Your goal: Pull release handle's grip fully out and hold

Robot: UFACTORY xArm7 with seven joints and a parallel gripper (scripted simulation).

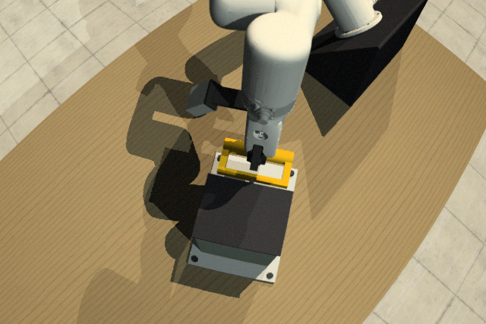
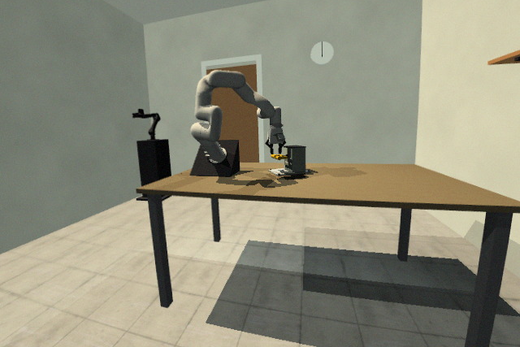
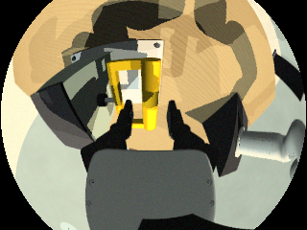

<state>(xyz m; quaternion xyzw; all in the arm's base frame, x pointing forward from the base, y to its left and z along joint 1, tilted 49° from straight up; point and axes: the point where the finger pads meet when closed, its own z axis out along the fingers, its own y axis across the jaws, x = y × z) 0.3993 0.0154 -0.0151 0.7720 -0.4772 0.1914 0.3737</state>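
The base plate is 14 cm below my hand, 8 cm ahead of it and 4 cm to the left of it.
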